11 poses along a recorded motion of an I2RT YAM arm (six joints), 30 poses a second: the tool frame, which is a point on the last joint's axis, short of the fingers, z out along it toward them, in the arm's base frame.
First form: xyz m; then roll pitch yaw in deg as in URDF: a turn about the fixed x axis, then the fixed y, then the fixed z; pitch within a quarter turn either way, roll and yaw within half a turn.
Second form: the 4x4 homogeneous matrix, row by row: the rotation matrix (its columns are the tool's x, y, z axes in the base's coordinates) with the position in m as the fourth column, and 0 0 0 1 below. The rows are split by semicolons. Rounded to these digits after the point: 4 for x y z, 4 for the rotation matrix.
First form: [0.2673, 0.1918, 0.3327, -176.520, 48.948, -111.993]
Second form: -0.2459, -0.9084, 0.3382, 0.2673; -0.6090, 0.4162, 0.6752, 0.1918; -0.7541, -0.0399, -0.6555, 0.3327; 0, 0, 0, 1
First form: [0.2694, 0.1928, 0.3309, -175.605, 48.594, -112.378]
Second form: -0.2518, -0.9001, 0.3556, 0.2694; -0.6116, 0.4327, 0.6623, 0.1928; -0.7500, -0.0507, -0.6594, 0.3309; 0, 0, 0, 1
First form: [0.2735, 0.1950, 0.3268, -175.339, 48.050, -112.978]
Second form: -0.2610, -0.8940, 0.3642, 0.2735; -0.6154, 0.4447, 0.6507, 0.1950; -0.7437, -0.0543, -0.6663, 0.3268; 0, 0, 0, 1
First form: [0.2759, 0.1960, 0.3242, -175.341, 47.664, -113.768]
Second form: -0.2714, -0.8880, 0.3713, 0.2759; -0.6164, 0.4567, 0.6415, 0.1960; -0.7392, -0.0547, -0.6713, 0.3242; 0, 0, 0, 1
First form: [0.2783, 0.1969, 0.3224, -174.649, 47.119, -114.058]
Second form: -0.2774, -0.8813, 0.3826, 0.2783; -0.6214, 0.4683, 0.6282, 0.1969; -0.7328, -0.0635, -0.6775, 0.3224; 0, 0, 0, 1
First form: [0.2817, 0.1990, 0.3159, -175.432, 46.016, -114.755]
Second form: -0.2908, -0.8812, 0.3727, 0.2817; -0.6306, 0.4694, 0.6180, 0.1990; -0.7195, -0.0553, -0.6923, 0.3159; 0, 0, 0, 1
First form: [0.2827, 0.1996, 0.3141, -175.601, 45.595, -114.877]
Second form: -0.2944, -0.8815, 0.3692, 0.2827; -0.6348, 0.4691, 0.6139, 0.1996; -0.7144, -0.0537, -0.6977, 0.3141; 0, 0, 0, 1
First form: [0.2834, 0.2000, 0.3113, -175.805, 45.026, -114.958]
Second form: -0.2982, -0.8824, 0.3640, 0.2834; -0.6408, 0.4677, 0.6088, 0.2000; -0.7074, -0.0517, -0.7049, 0.3113; 0, 0, 0, 1
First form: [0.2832, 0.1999, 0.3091, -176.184, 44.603, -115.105]
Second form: -0.3021, -0.8837, 0.3575, 0.2832; -0.6447, 0.4657, 0.6062, 0.1999; -0.7022, -0.0474, -0.7104, 0.3091; 0, 0, 0, 1
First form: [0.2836, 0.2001, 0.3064, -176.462, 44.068, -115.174]
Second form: -0.3056, -0.8850, 0.3511, 0.2836; -0.6503, 0.4634, 0.6020, 0.2001; -0.6955, -0.0443, -0.7171, 0.3064; 0, 0, 0, 1
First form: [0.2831, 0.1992, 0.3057, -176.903, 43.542, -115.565]
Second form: -0.3128, -0.8847, 0.3456, 0.2831; -0.6539, 0.4645, 0.5972, 0.1992; -0.6889, -0.0392, -0.7238, 0.3057; 0, 0, 0, 1
